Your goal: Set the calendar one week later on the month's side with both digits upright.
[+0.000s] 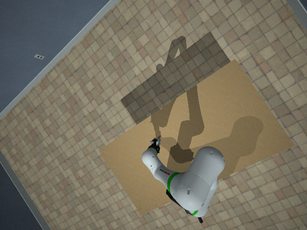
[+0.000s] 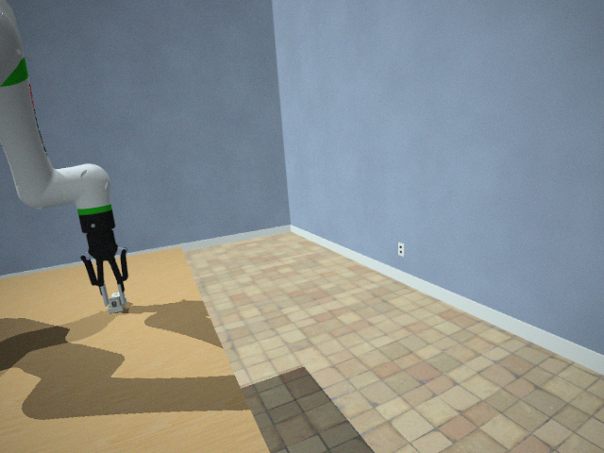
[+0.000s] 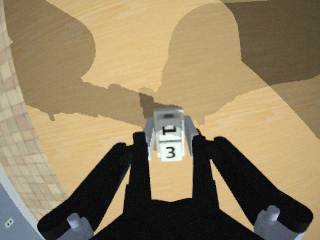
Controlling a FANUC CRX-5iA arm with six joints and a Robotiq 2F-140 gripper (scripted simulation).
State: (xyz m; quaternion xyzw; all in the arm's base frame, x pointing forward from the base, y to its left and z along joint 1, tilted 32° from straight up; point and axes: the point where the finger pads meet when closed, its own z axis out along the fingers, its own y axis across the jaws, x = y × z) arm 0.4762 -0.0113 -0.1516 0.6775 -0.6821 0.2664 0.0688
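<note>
The white tray is 2 cm to the left of my hand and 4 cm below it.
</note>
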